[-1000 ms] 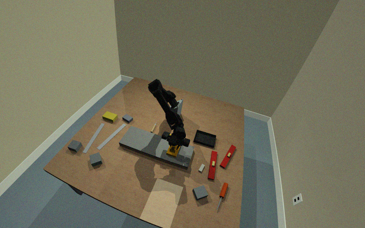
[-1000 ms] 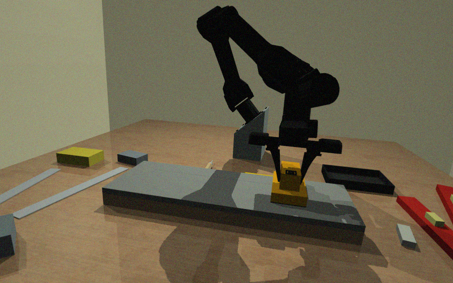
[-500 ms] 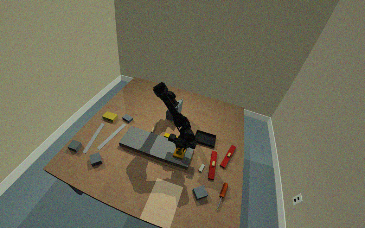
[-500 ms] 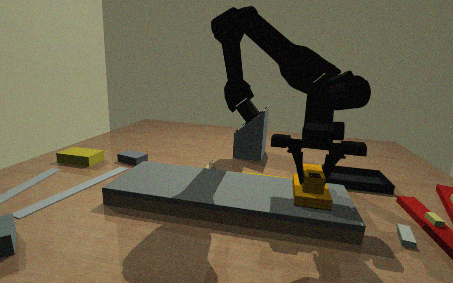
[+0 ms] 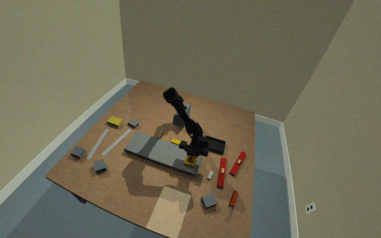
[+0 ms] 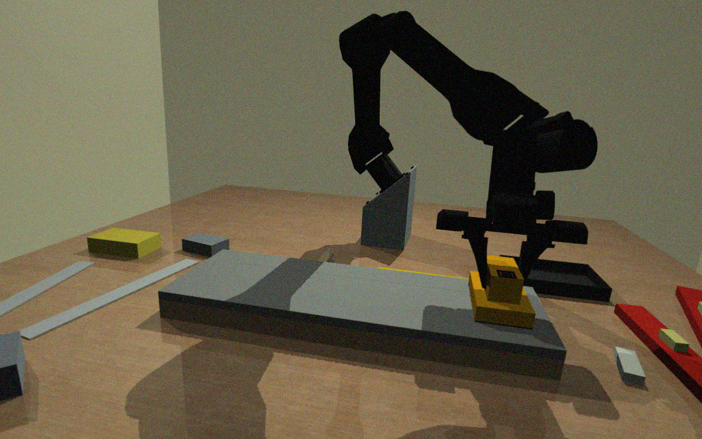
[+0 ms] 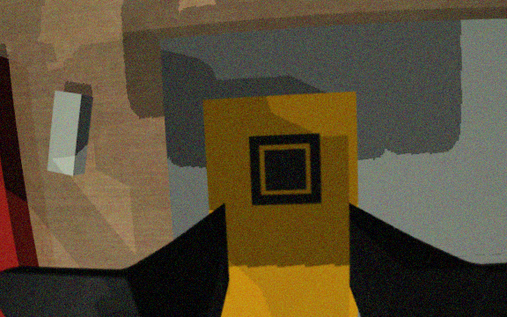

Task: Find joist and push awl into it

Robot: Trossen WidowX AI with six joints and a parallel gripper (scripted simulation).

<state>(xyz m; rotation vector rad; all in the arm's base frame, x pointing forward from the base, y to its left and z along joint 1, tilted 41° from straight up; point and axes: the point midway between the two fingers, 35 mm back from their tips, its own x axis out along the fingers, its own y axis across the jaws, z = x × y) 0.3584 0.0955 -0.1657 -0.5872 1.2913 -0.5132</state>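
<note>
Now: gripper tip 220 mm past the black tray, 130 mm to the right of it and 50 mm above it. The rest, counted from my gripper tip: thin yellow bar 130 mm behind, 100 mm to the right, 60 mm below; yellow stud finder 10 mm ahead, 20 mm above; small white block 50 mm ahead, 150 mm to the left, 60 mm below.
</note>
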